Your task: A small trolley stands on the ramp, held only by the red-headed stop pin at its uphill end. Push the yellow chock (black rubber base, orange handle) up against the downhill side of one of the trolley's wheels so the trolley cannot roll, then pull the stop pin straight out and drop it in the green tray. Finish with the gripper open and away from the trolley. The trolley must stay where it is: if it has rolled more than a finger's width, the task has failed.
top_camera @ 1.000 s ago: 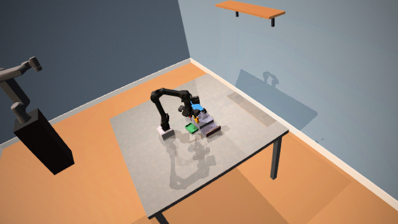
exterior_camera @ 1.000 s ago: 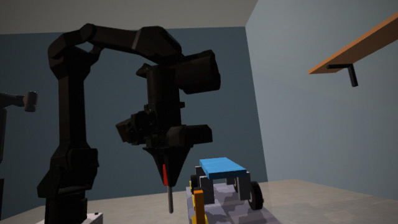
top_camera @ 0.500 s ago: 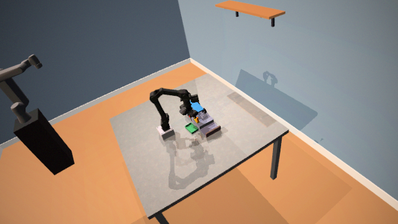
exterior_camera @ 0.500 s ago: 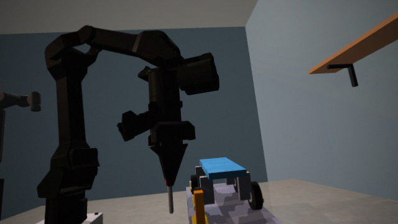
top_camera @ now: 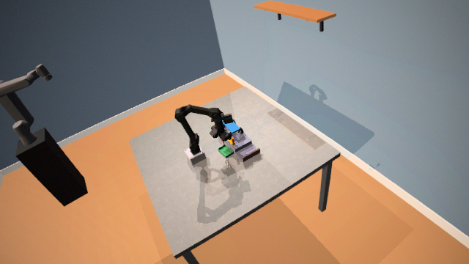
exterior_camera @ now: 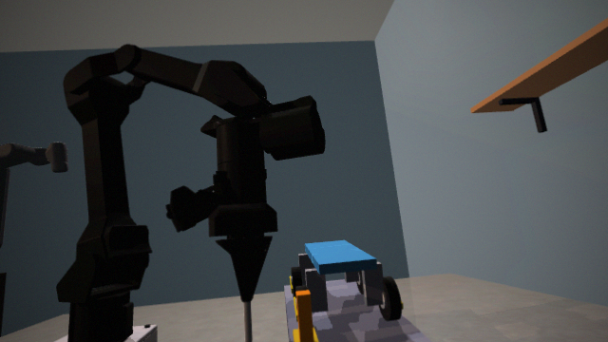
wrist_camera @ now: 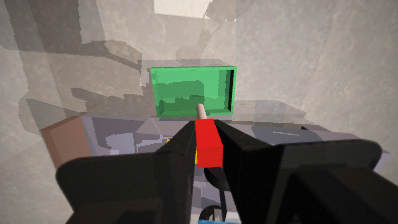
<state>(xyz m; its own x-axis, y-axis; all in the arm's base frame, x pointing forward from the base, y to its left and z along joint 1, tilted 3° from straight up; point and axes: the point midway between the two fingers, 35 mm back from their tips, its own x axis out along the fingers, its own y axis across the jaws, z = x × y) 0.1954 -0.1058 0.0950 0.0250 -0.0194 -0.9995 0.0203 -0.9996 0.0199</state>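
The yellow chock is 6 cm ahead of my gripper tip, 2 cm to the right of it and 3 cm below it. Also, from my gripper tip: red-headed stop pin: right at my gripper tip; grey ramp: 13 cm ahead, 8 cm to the left, 7 cm below; blue-topped trolley: 13 cm ahead, 8 cm to the left.
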